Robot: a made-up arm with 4 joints.
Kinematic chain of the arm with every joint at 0, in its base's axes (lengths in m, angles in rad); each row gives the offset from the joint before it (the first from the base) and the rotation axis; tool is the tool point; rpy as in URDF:
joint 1: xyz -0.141 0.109 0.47 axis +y
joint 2: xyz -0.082 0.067 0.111 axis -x
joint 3: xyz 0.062 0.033 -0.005 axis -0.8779 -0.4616 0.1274
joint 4: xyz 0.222 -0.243 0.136 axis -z
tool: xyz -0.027 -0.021 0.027 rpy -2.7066 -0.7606 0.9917
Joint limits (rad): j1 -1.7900..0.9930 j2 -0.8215..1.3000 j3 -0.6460..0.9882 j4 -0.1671..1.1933
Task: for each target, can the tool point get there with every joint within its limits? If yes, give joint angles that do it. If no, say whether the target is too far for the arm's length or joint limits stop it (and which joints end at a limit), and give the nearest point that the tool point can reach.
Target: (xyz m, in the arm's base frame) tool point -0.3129 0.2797 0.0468
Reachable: no: joint limits stop it (at a limit: joint 1, joint 2, joint 3, joint 4) | nearest point -0.1688 0.0386 0.2503 | short by 0.347 m
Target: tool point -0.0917 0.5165 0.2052
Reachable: no: joint limits stop it (at a limit: joint 1, joint 2, joint 3, joint 4) | nearest point 0.0125 0.5016 0.4931 | short by 0.307 m
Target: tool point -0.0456 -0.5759 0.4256
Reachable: no: too far | nearest point 0.0588 -0.1206 0.4044 | short by 0.468 m
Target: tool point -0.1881 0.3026 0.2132
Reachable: no: joint limits stop it (at a limit: joint 1, joint 2, joint 3, joint 4) | nearest point -0.1688 0.0386 0.2503 | short by 0.267 m
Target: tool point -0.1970 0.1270 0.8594
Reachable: yes | joints -0.6067 0.9241 -0.1717 1.0580
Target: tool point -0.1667 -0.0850 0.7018
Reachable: yes | joints -0.9527 0.0187 -0.3568 0.3595
